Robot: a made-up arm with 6 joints.
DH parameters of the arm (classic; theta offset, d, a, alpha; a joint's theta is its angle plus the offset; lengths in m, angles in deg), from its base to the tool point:
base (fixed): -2.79 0 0.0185 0
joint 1: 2.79 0.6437 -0.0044 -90
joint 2: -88.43 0 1.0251 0
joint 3: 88.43 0.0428 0.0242 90
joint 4: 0 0.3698 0.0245 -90
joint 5: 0 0.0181 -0.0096 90
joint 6: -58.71 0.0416 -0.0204 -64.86
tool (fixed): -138.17 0.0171 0 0
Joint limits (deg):
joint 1: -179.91..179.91
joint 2: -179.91..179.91
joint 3: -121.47..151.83
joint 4: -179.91..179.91
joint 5: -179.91..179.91
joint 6: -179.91..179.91
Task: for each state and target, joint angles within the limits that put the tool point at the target. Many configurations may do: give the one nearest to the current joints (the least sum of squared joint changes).
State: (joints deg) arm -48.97 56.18 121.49 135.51 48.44 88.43
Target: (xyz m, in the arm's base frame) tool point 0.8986 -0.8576 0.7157
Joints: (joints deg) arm -46.80 65.95 75.27 136.53 51.95 86.69
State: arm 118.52 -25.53 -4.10 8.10 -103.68 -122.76
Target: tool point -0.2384 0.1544 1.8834
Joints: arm 140.96 -0.79 54.06 6.66 -113.53 -125.48
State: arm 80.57 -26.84 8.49 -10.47 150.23 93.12
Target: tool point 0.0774 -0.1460 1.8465
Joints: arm 119.73 -24.46 51.78 -28.27 151.78 97.70
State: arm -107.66 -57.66 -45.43 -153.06 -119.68 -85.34
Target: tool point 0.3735 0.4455 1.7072
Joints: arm -124.56 -13.47 -75.43 -152.74 -125.65 -87.20
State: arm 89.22 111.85 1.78 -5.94 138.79 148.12
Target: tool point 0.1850 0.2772 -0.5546
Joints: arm 54.72 148.51 46.63 -12.24 141.54 148.95
